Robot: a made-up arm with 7 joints. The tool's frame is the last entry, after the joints.
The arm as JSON. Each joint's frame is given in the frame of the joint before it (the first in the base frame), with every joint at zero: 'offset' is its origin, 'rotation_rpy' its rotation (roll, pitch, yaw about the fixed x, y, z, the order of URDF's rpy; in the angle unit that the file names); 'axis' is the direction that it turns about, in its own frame. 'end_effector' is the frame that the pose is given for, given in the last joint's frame.
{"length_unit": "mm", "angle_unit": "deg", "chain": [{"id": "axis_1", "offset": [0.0, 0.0, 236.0], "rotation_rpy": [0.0, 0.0, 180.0], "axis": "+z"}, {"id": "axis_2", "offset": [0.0, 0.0, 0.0], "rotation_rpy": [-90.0, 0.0, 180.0], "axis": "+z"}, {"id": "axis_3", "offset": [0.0, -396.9, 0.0], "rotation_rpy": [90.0, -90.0, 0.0], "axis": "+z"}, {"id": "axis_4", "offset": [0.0, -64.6, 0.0], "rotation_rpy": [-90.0, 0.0, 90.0], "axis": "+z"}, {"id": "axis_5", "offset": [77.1, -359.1, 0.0], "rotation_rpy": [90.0, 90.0, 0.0], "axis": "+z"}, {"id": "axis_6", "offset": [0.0, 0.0, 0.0], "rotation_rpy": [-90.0, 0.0, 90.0], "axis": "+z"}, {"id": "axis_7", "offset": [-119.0, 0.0, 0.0], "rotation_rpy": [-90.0, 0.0, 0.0], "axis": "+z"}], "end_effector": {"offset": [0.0, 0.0, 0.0], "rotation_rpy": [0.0, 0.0, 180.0]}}
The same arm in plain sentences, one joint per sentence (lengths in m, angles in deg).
The arm has seven revolute joints in a row. What follows holds with every joint at zero, and every direction is one of the base frame's.
The first joint is mounted 0.236 m along +z from the base frame's origin and rotates about +z.
The second joint is mounted at the same point as the first joint and rotates about +y.
The third joint is mounted 0.3969 m along +z from the second joint and rotates about +z.
The fourth joint is mounted 0.0646 m along +x from the third joint and rotates about -y.
The fifth joint is mounted 0.0771 m along -x and 0.3591 m along +z from the fourth joint and rotates about +z.
The sixth joint is mounted at the same point as the fifth joint and rotates about -y.
The seventh joint is mounted 0.119 m along +x from the sixth joint and rotates about -z.
The tool frame, which is the frame that the pose is given for, is mounted at the same point as the seventh joint; its axes are the base frame's turned by roll 180, pitch 0 and yaw 0 deg (as in URDF: about the fixed x, then y, then z).

